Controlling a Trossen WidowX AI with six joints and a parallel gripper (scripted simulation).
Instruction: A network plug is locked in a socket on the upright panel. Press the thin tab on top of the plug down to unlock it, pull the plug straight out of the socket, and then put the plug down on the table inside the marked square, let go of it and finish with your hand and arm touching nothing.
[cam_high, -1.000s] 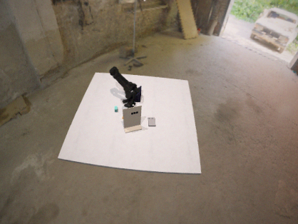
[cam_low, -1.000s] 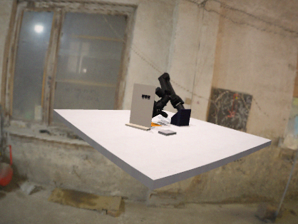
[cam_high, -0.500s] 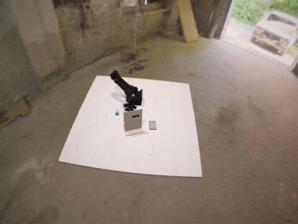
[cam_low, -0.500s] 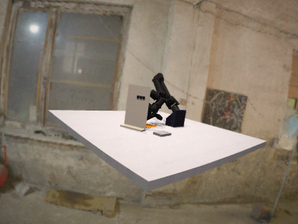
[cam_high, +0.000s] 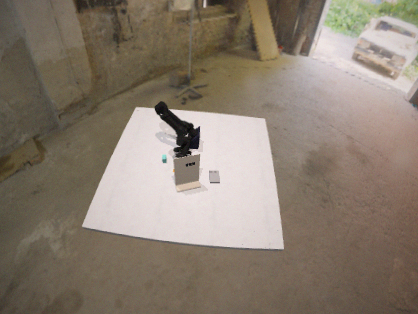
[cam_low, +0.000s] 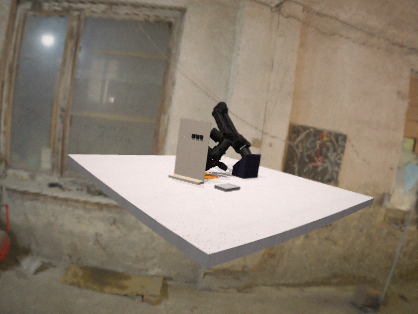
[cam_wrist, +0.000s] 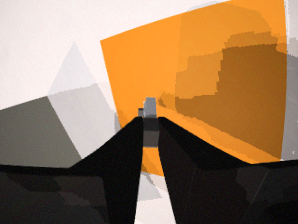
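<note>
Right now my gripper tip is 1 cm past the orange square and 3 cm above it. The rest, counted from my gripper tip: grey panel: 15 cm ahead, 7 cm to the left, 10 cm above; teal block: 6 cm behind, 14 cm to the right, 1 cm below; network plug: right at my gripper tip.
</note>
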